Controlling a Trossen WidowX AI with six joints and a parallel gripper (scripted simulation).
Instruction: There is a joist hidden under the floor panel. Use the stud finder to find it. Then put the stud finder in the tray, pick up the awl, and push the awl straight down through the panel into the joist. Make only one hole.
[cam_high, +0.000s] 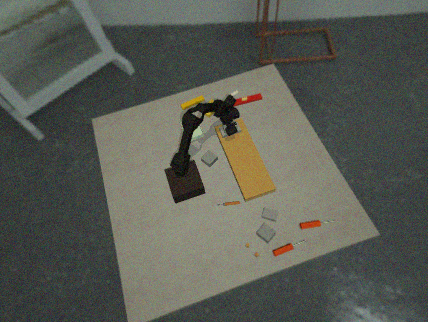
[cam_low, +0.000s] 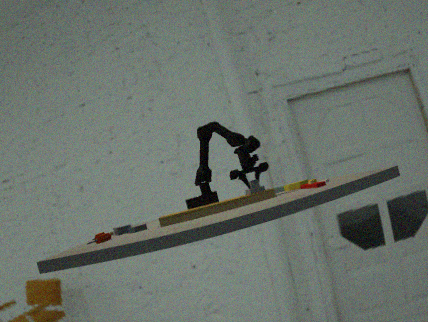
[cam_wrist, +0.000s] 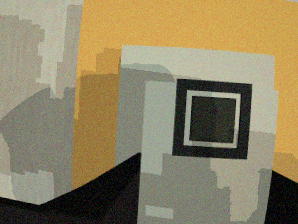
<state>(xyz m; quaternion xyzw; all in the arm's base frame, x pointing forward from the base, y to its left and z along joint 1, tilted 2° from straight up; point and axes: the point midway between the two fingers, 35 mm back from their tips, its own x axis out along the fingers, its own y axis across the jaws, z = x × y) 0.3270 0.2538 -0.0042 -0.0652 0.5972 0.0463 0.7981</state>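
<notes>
My gripper tip is now 240 mm past the pale green tray, 90 mm to the right of it and 50 mm above it. Also, from my gripper tip: stud finder (20 mm above, 10 mm ahead); red level (240 mm to the left, 130 mm ahead, 50 mm below); yellow block (220 mm to the left, 100 mm behind, 50 mm below).
</notes>
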